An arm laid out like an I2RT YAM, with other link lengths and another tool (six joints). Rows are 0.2 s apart.
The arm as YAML. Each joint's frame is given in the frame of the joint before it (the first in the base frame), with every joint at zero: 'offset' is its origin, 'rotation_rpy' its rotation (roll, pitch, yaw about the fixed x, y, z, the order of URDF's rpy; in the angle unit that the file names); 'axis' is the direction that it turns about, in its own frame. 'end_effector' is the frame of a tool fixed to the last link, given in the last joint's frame.
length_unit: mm
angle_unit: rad
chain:
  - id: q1
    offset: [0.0, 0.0, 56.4]
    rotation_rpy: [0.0, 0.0, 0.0]
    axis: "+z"
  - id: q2
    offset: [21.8, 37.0, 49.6]
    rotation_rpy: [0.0, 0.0, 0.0]
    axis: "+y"
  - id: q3
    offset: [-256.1, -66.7, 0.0]
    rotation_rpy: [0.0, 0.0, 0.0]
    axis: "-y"
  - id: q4
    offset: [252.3, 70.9, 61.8]
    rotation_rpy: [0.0, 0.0, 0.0]
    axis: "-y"
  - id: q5
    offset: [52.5, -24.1, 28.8]
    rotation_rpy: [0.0, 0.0, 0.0]
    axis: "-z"
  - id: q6
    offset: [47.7, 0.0, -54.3]
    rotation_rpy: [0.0, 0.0, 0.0]
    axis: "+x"
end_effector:
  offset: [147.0, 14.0, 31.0]
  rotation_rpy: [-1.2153, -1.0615, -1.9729]
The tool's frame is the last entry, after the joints.
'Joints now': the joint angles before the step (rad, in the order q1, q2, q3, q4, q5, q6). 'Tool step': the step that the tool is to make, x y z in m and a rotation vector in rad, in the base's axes. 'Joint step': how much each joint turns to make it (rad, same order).
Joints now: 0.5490, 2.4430, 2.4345, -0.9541, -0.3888, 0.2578
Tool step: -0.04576, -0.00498, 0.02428, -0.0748, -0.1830, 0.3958
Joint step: -0.0159, -0.0677, -0.0165, -0.1344, -0.0890, -0.4768
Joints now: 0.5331, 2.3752, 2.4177, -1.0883, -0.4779, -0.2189
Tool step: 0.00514, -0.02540, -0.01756, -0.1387, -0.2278, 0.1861
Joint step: -0.0275, -0.0567, -0.1234, 0.0578, 0.0974, -0.3313
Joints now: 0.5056, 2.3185, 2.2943, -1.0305, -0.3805, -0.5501
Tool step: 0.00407, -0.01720, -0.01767, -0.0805, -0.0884, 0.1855
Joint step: -0.0398, 0.0652, 0.0725, -0.0685, -0.0056, -0.2715
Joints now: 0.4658, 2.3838, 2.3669, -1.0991, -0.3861, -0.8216
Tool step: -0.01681, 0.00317, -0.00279, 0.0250, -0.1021, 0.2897
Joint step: -0.0172, 0.0332, 0.0269, -0.0272, -0.1106, -0.3180
